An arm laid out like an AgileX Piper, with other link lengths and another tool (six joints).
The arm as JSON. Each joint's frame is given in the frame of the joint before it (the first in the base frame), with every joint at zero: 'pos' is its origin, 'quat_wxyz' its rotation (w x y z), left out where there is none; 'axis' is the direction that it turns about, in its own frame. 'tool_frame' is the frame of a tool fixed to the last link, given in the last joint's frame.
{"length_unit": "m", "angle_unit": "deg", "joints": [
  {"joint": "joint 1", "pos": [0.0, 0.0, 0.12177], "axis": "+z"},
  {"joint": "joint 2", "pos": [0.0, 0.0, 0.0], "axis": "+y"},
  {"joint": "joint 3", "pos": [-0.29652, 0.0, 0.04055], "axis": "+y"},
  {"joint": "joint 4", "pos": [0.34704, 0.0, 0.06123], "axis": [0.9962, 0.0, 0.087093]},
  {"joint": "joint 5", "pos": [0.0, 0.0, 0.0], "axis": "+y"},
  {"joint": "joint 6", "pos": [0.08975, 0.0, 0.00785], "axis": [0.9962, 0.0, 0.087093]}
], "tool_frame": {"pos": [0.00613, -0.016, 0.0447], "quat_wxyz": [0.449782, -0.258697, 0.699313, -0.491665]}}
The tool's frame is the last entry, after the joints.
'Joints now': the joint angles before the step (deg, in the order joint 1, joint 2, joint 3, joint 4, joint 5, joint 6). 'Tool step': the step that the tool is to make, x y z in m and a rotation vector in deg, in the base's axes. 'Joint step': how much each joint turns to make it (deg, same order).
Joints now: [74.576, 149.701, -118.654, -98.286, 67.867, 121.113]
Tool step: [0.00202, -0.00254, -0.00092, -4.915, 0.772, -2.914]
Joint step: [-0.177, 0.001, 0.000, 2.709, 2.095, -5.608]
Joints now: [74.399, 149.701, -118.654, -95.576, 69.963, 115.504]
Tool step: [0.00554, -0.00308, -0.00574, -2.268, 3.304, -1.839]
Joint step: [-0.374, -0.001, 0.003, 4.072, 0.000, -3.284]
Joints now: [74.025, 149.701, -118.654, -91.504, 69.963, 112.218]
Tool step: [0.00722, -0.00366, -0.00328, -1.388, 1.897, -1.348]
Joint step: [-0.637, -0.001, 0.002, 2.278, -0.001, -1.983]
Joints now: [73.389, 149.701, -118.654, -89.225, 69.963, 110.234]
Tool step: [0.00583, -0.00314, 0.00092, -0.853, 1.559, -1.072]
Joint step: [-0.523, -0.346, 0.000, 1.948, 0.000, -1.719]
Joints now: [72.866, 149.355, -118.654, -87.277, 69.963, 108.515]
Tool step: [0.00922, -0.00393, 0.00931, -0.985, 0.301, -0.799]
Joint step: [-0.918, -0.913, -0.001, 0.650, 0.001, -2.072]
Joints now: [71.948, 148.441, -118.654, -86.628, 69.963, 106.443]
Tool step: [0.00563, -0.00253, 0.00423, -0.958, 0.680, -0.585]
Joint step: [-0.547, -0.499, 0.000, 0.922, 0.000, -1.730]
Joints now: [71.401, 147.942, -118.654, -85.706, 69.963, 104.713]
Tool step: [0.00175, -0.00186, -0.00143, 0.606, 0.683, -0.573]
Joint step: [-0.161, 0.001, -0.002, 0.806, 0.000, 0.379]
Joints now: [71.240, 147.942, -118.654, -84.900, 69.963, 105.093]
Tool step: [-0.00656, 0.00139, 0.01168, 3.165, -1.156, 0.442]
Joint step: [0.613, -0.982, 0.001, -0.891, 0.000, 2.549]
